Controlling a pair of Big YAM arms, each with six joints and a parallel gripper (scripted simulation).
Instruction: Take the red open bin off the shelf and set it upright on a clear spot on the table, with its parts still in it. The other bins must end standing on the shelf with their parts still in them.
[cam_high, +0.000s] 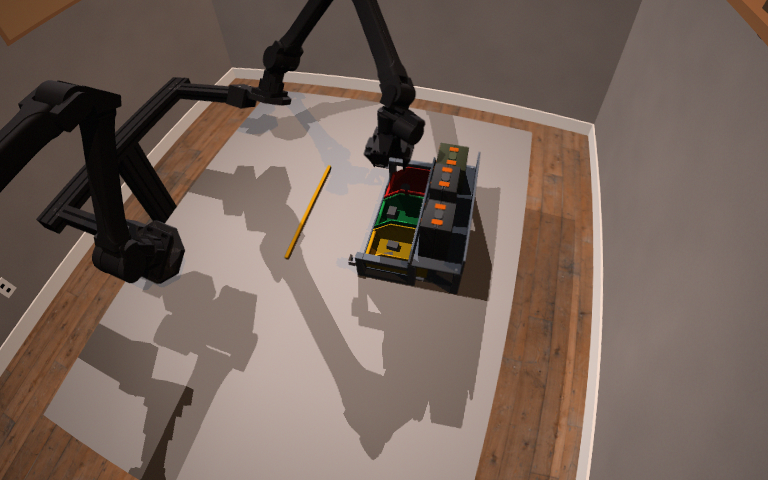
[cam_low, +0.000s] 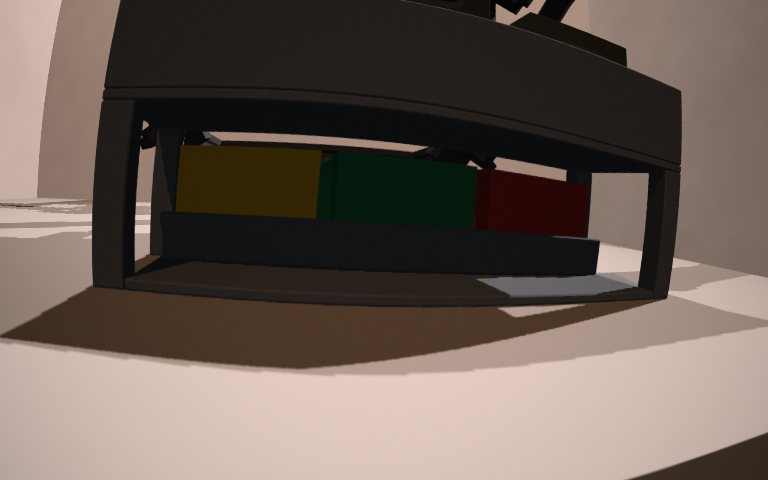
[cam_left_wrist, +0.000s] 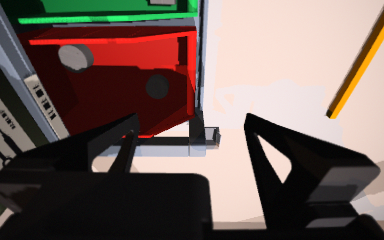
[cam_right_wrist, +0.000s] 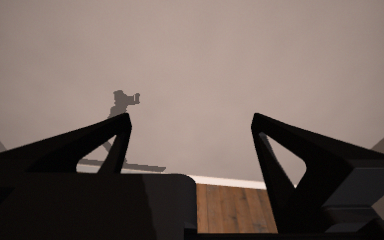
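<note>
Right now the red open bin is 8 cm below my left hand and 8 cm ahead of it. Also, from my left hand: grey shelf 11 cm to the right, 11 cm ahead, 5 cm below; then green bin 11 cm to the right, 8 cm below, 8 cm ahead.
</note>
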